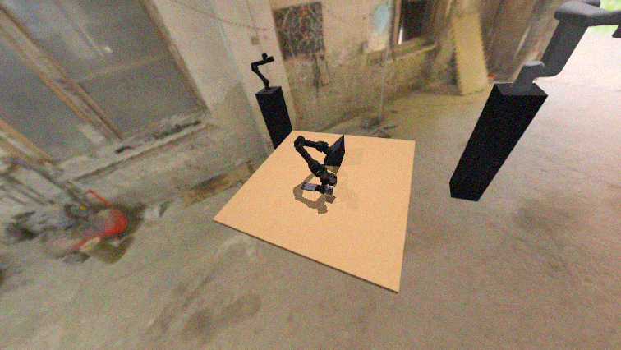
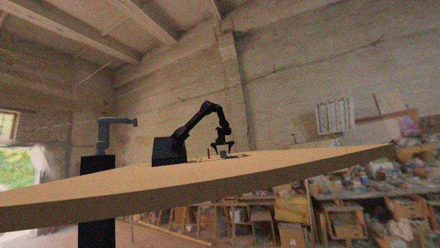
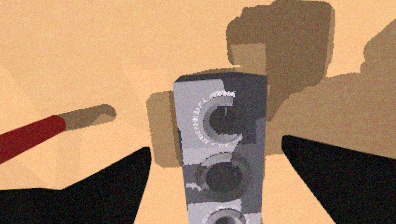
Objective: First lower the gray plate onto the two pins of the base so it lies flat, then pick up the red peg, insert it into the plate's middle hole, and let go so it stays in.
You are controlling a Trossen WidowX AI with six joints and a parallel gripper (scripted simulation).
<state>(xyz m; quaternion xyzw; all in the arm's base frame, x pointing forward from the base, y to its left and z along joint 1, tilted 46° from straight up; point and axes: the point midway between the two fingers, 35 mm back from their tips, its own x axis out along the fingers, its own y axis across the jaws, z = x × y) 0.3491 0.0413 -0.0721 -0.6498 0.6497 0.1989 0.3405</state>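
Now: gripper tip 20 mm below the gray plate. The rest, counted from my gripper tip: red peg 110 mm behind, 40 mm to the left, 20 mm above; dark base 10 mm behind, 150 mm to the right, 10 mm below.
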